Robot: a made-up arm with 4 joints.
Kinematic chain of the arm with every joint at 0, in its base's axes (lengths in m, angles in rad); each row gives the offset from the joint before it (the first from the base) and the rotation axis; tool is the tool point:
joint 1: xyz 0 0 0.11 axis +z
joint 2: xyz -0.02 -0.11 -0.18 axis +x
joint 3: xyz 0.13 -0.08 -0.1 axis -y
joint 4: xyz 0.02 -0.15 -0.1 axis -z
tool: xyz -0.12 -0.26 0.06
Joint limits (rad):
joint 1: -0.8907..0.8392
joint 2: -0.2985..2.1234
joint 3: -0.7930..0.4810
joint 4: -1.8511..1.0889
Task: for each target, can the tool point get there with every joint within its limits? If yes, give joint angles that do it. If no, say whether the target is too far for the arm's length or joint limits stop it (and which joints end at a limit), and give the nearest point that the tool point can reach.
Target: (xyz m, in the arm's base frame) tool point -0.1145 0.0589 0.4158
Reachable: no: joint limits stop it (at a limit: joint 1, joint 2, joint 3, joint 4) | nearest point -0.3191 -0.1228 0.0605 | short by 0.448 m
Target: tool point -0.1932 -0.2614 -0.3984
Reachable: yes | joints -0.2402 0.7801 -0.1710 0.6438
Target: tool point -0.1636 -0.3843 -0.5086
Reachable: yes | joints -0.6004 0.7019 0.0533 -0.2568
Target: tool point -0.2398 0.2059 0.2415
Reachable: no: joint limits stop it (at a limit: joint 1, joint 2, joint 3, joint 4) | nearest point -0.3191 -0.1228 0.0605 | short by 0.384 m
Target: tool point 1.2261 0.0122 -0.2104
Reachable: no: too far | nearest point 0.6364 -0.0934 -0.1453 | short by 0.603 m
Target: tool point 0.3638 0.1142 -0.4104
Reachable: yes | joints 0.1806 1.8571 0.3156 -1.4889
